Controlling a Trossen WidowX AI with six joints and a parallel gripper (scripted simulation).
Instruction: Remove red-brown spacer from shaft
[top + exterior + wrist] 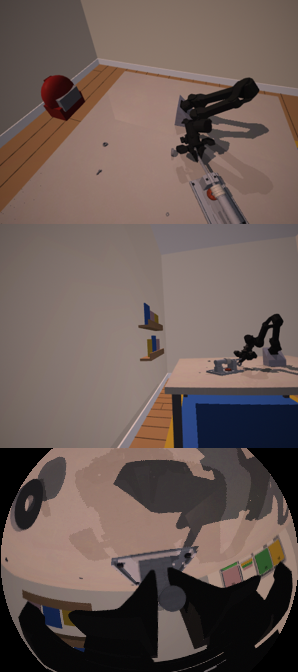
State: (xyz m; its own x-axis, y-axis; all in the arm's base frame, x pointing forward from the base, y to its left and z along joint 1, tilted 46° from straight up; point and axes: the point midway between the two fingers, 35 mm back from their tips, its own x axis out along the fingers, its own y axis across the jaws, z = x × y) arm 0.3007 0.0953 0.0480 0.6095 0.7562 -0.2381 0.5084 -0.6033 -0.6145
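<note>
The thin grey shaft is 6 cm ahead of my gripper tip, 4 cm to the left of it and 3 cm above it. Round my gripper tip: grey cylinder 14 cm to the right, 4 cm behind, 3 cm below; red-brown spacer 12 cm ahead, 7 cm to the left, 4 cm below; cream spacer 12 cm ahead, 7 cm to the left, 3 cm above.
</note>
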